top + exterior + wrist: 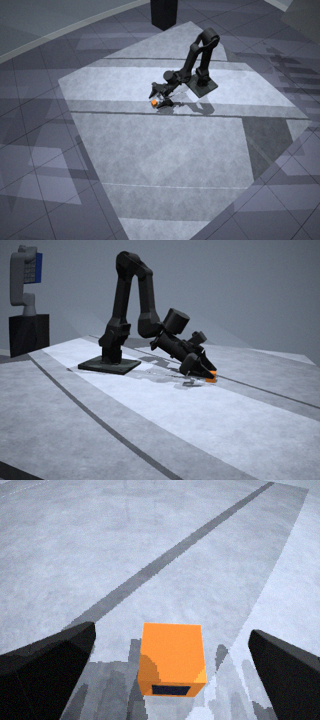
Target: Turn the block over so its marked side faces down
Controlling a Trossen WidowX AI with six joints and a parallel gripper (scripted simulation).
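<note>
My gripper tip is now 2 cm past the orange block and 1 cm above it.
</note>
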